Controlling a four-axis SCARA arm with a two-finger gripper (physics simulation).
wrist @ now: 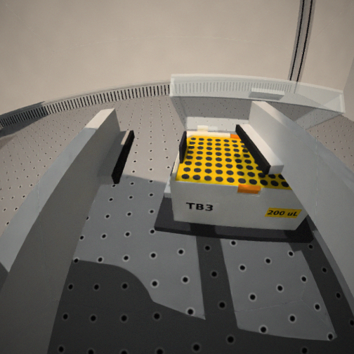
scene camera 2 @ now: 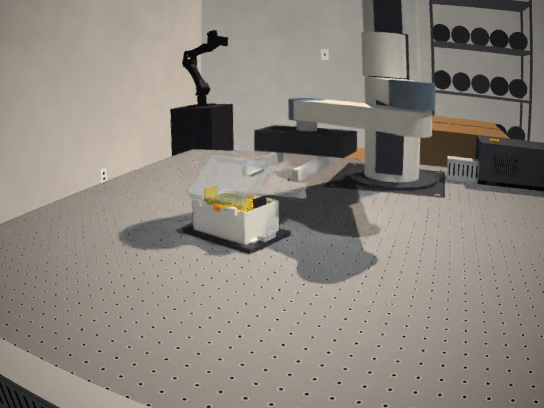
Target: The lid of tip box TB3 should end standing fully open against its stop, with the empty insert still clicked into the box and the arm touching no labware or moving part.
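Pixels of known places: gripper, fingertip midpoint: (scene camera 2: 269, 173); arm's base, origin of the base link: (scene camera 2: 391, 182).
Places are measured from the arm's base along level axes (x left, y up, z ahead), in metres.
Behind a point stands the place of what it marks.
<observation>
Tip box TB3 (scene camera 2: 220, 222) @(x -0.211, y 0.047, z 0.557 m) (wrist: 240, 209) is white and stands upright on a dark base plate (scene camera 2: 250, 248) @(x -0.148, y 0.021, z 0.583 m) (wrist: 200, 231). Its clear lid (scene camera 2: 220, 172) @(x -0.225, y 0.121, z 0.523 m) (wrist: 225, 90) is raised and tilted up at the box's far side in the wrist view. Whether it rests on its stop cannot be told. The yellow insert (scene camera 2: 232, 201) @(x -0.210, y 0.070, z 0.512 m) (wrist: 212, 160) sits level in the box, with an orange clip (scene camera 2: 217, 207) @(x -0.216, y 0.071, z 0.555 m) (wrist: 248, 189) at its edge. My gripper (scene camera 2: 276, 171) @(x -0.149, y 0.120, z 0.498 m) (wrist: 184, 117) is shut with nothing held; its long fingers stay apart. The fingers overlap the lid and box in view; contact cannot be told.
The arm's column (scene camera 2: 392, 160) @(x 0.008, y 0.075, z 0.077 m) stands behind the box at the right. A dark instrument (scene camera 2: 515, 162) @(x 0.358, y 0.084, z -0.035 m) and brown boxes (scene camera 2: 452, 145) are at the back right. A small black arm (scene camera 2: 197, 75) stands on a black pedestal (scene camera 2: 202, 130) at the back left.
</observation>
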